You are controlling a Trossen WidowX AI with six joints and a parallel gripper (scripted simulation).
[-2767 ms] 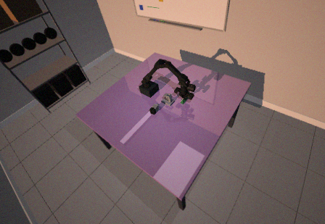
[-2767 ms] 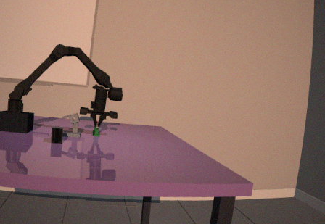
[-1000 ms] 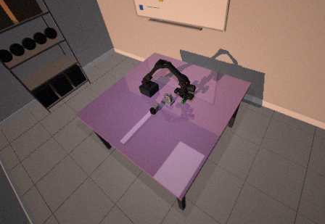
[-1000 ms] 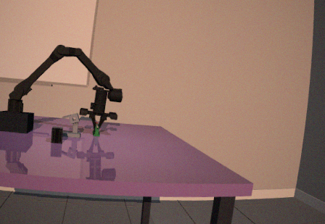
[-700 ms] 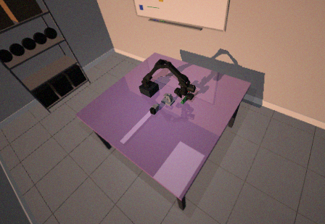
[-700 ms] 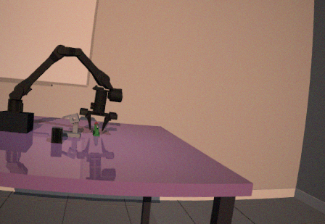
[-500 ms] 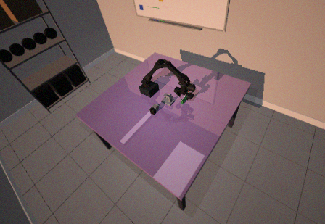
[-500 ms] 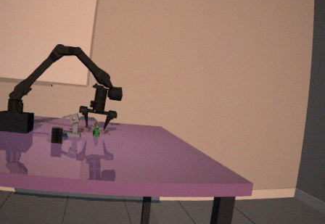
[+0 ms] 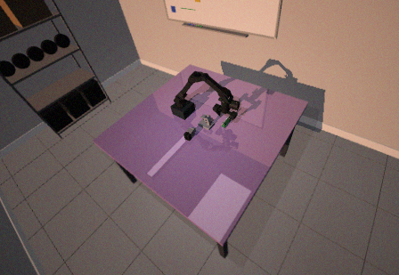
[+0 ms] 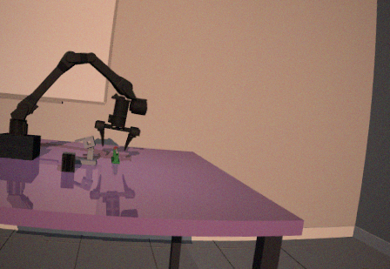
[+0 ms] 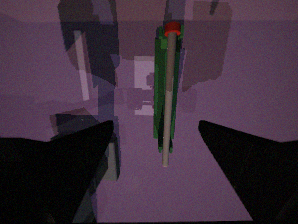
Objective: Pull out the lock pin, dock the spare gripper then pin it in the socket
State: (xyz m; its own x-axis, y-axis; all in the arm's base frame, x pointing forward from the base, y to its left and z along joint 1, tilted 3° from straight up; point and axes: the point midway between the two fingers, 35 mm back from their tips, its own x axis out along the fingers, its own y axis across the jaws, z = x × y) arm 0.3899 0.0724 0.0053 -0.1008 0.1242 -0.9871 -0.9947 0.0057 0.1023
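My gripper tip is 1 cm short of the green rest, 3 cm to the right of it and 3 cm above it. Round my gripper tip: spare gripper: 16 cm behind, 24 cm to the right, 3 cm below; grey mount: 11 cm behind, 9 cm to the right.
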